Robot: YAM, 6 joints.
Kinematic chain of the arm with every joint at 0, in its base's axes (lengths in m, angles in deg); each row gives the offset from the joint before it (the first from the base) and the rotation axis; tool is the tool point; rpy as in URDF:
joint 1: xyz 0 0 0.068 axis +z
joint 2: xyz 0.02 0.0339 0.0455 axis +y
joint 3: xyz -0.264 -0.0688 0 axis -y
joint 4: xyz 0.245 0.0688 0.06 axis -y
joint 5: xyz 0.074 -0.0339 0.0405 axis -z
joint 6: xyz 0.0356 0 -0.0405 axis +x
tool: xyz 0 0 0 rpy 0 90 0
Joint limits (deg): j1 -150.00..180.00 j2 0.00..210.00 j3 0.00..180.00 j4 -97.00..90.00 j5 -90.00..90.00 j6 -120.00..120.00
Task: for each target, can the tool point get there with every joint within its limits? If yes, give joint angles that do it. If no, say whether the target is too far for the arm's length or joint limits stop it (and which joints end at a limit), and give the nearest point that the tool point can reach.
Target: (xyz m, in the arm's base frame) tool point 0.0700 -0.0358 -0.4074
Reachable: no: joint limits stop it (at a limit: joint 2) | nearest point 0.0923 -0.0472 -0.3500 | short by 0.063 m
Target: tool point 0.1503 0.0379 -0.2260
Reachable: yes | joints 16.89 180.90 59.70 1.73 11.99 19.69
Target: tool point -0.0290 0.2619 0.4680
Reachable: yes | joints 96.26 68.67 79.12 -7.76 -0.36 51.77
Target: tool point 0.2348 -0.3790 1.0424
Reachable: no: too far | nearest point 0.1479 -0.2387 0.6824 | short by 0.396 m
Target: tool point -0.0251 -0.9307 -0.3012
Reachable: no: too far | nearest point -0.0159 -0.5894 -0.1458 | short by 0.375 m
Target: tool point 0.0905 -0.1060 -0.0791
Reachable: yes | joints -35.17 168.53 50.77 -62.02 75.97 -49.96
